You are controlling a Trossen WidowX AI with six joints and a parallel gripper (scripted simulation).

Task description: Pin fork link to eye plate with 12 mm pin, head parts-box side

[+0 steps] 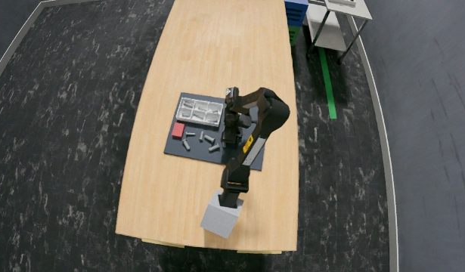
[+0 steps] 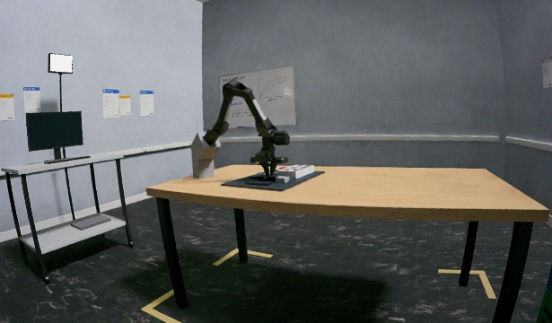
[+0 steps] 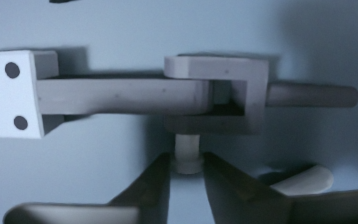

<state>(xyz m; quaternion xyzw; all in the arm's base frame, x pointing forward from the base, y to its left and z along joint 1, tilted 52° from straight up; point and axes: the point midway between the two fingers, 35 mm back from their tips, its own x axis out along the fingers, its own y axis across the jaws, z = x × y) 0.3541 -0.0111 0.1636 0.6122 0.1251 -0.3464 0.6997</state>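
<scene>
Now: the eye plate 4 cm to the right of my hand and 3 cm below it. From my hand the other things lie so: long dark bar 12 cm to the right, 4 cm below; pin 6 cm behind, 4 cm to the left, 3 cm below; dark mat 6 cm to the left, 5 cm below, 2 cm ahead.
</scene>
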